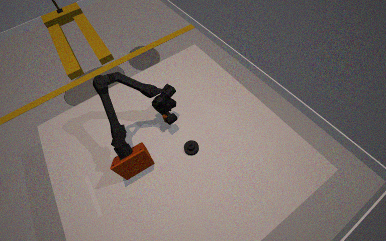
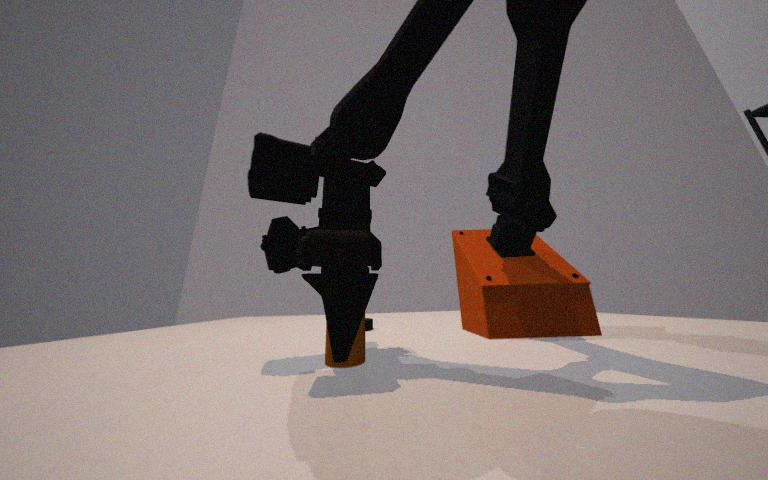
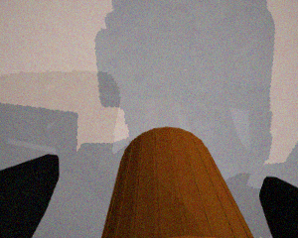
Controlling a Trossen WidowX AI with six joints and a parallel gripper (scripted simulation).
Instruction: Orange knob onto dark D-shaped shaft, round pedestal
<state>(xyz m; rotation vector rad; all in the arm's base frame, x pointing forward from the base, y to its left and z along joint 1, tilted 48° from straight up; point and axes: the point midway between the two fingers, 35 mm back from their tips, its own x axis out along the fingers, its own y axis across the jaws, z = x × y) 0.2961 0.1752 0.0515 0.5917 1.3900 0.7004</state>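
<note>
Right now my gripper tip is 2 cm short of the shaft, 25 cm to the left of it and 2 cm below it. Round my gripper tip: orange knob: 2 cm above.
</note>
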